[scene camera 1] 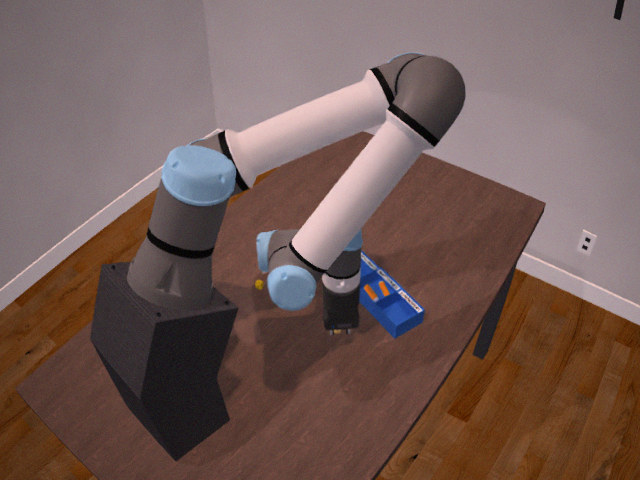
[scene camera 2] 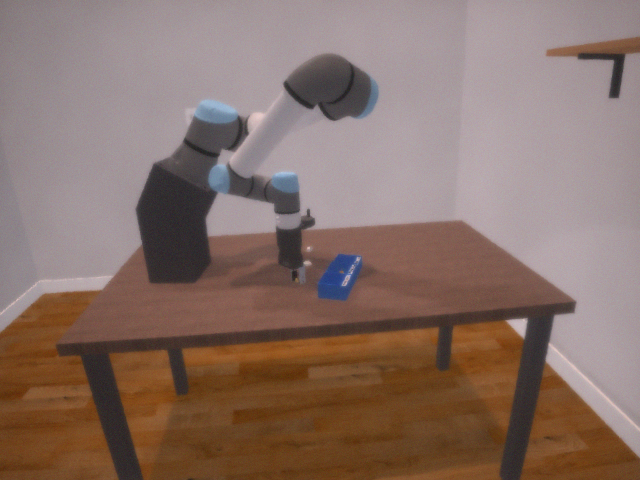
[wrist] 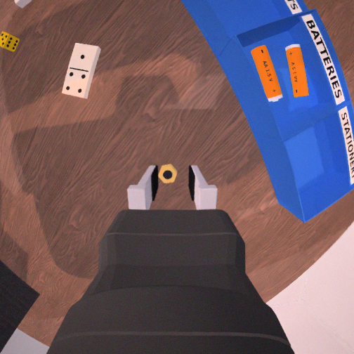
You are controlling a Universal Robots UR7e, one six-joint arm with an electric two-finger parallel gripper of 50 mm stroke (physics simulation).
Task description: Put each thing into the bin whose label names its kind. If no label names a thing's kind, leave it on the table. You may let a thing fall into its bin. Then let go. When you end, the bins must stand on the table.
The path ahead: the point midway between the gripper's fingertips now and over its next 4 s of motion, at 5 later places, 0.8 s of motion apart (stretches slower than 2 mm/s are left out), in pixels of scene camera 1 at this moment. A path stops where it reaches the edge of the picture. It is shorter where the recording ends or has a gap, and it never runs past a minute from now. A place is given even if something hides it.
My gripper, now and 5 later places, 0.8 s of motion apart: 339,331; 337,317; 370,273; 364,256; 361,244; 276,245
